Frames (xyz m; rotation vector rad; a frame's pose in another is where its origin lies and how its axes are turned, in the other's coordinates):
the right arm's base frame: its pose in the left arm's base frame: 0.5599 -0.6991 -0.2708 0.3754 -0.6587 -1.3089
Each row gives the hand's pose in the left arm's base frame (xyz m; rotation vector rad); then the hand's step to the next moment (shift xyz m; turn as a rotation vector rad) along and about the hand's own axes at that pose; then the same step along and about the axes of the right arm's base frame.
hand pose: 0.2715 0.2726 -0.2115 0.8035 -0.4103 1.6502
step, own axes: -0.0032 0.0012 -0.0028 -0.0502 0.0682 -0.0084
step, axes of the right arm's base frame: -0.0004 -0.0039 -0.0020 0.0308 -0.0783 0.0129
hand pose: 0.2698 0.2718 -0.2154 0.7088 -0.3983 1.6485
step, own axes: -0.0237 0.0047 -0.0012 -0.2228 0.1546 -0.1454
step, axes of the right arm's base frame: 0.0136 -0.0160 -0.0119 0.0335 -0.2940 -0.0845
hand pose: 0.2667 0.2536 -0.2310 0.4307 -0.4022 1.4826
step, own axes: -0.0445 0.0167 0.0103 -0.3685 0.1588 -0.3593
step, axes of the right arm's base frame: 0.0361 -0.0325 -0.0027 -0.0125 -0.4628 -0.2752
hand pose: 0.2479 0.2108 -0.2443 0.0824 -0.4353 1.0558
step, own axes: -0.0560 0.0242 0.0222 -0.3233 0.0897 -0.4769
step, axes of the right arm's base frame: 0.0317 -0.0511 0.0245 -0.0514 -0.4160 -0.4054
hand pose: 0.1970 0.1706 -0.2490 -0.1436 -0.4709 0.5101
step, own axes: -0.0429 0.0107 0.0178 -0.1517 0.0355 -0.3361
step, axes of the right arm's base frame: 0.0053 -0.0402 0.0250 -0.0331 -0.2136 -0.3009
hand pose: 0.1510 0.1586 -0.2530 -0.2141 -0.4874 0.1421
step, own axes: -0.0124 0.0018 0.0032 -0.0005 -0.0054 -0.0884
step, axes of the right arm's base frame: -0.0022 -0.0115 0.0055 0.0071 -0.0179 -0.0865
